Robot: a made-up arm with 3 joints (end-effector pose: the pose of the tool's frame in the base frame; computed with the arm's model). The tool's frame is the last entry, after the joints.
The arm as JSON. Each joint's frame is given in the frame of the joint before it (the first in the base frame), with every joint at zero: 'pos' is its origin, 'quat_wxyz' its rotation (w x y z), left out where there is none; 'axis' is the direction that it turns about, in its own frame. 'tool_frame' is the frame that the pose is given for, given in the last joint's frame.
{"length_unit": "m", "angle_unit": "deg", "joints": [
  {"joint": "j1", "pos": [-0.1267, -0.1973, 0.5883], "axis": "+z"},
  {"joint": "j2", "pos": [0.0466, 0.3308, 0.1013], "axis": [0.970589, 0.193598, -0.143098]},
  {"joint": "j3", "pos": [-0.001, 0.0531, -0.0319], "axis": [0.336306, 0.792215, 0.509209]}
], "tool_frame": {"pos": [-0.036, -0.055, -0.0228], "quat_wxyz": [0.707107, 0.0, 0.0, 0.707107]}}
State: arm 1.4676 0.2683 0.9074
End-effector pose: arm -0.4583 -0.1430 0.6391 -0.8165 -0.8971 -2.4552
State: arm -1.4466 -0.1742 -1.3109
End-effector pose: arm 0.1994 -0.1690 0.6150 -1.1619 0.4899 -0.4616
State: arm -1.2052 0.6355 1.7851
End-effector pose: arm 0.2173 -0.0969 0.6378 1.4534 -0.9968 1.5258
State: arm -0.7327 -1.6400 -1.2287
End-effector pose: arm 0.0678 -0.0357 0.6821 -2.2873 0.8106 0.8672
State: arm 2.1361 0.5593 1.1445
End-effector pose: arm -0.4335 -0.3667 0.6422 -0.7391 -1.1490 -1.4873
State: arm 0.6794 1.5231 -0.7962
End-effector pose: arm -0.3696 0.1142 0.7041 0.9756 -0.3533 1.1475
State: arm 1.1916 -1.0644 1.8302
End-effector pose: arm -0.3622 -0.0486 0.6678 -0.0658 2.2178 2.1592
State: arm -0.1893 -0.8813 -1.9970
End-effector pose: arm -0.0403 0.0646 0.6277 -2.3697 -0.5881 0.3680
